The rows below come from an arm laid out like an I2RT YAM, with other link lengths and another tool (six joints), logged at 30 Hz.
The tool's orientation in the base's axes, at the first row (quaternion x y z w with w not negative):
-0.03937 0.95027 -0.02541 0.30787
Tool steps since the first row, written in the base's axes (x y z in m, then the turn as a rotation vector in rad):
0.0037 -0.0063 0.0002 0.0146 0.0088 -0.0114
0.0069 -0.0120 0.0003 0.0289 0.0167 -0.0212
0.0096 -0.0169 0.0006 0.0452 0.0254 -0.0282
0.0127 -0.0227 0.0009 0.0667 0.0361 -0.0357
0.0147 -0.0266 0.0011 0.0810 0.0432 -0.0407
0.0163 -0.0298 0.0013 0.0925 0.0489 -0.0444
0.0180 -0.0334 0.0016 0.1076 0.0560 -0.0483
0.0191 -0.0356 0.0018 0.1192 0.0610 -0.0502
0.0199 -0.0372 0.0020 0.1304 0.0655 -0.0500
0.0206 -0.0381 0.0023 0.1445 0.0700 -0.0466
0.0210 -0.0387 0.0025 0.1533 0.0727 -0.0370
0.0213 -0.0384 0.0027 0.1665 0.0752 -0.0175
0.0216 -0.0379 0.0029 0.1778 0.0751 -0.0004
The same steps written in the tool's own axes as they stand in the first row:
-0.0025 -0.0065 0.0022 -0.0059 0.0087 0.0176
-0.0047 -0.0124 0.0041 -0.0125 0.0165 0.0337
-0.0066 -0.0174 0.0056 -0.0223 0.0247 0.0487
-0.0087 -0.0234 0.0073 -0.0363 0.0346 0.0672
-0.0101 -0.0274 0.0084 -0.0456 0.0412 0.0795
-0.0112 -0.0307 0.0092 -0.0532 0.0464 0.0891
-0.0124 -0.0344 0.0101 -0.0638 0.0529 0.1009
-0.0132 -0.0367 0.0106 -0.0725 0.0573 0.1091
-0.0139 -0.0384 0.0110 -0.0820 0.0611 0.1154
-0.0145 -0.0393 0.0112 -0.0958 0.0645 0.1209
-0.0149 -0.0400 0.0112 -0.1088 0.0660 0.1182
-0.0153 -0.0397 0.0112 -0.1310 0.0663 0.1101
-0.0157 -0.0392 0.0112 -0.1501 0.0643 0.1029

